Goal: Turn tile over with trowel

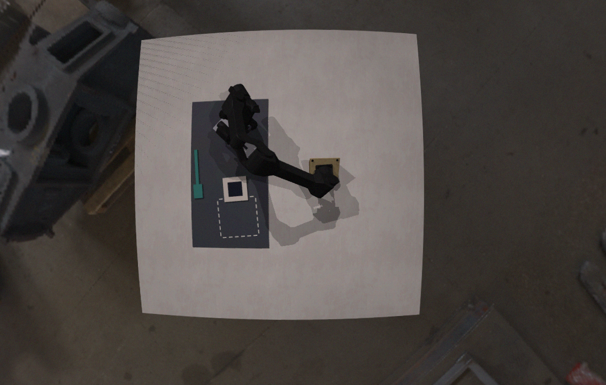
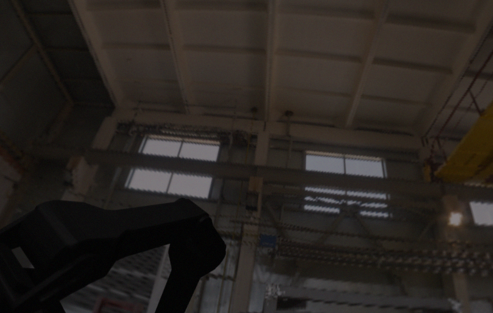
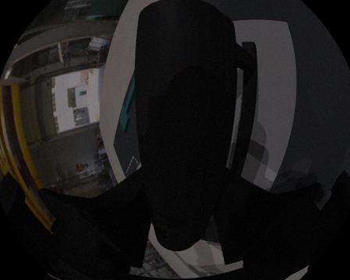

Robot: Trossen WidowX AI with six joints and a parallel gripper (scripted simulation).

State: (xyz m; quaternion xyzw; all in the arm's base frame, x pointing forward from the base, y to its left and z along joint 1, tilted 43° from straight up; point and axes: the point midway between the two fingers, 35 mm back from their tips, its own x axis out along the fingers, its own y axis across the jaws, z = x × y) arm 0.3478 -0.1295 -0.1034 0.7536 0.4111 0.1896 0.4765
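Right now the dark mat is 30 mm ahead of my gripper tip, 120 mm to the left of it and 70 mm below it. From my gripper tip the other things lie so: cream tile (10 mm ahead, 190 mm to the left, 40 mm below); then teal trowel (170 mm ahead, 130 mm to the left, 50 mm below).
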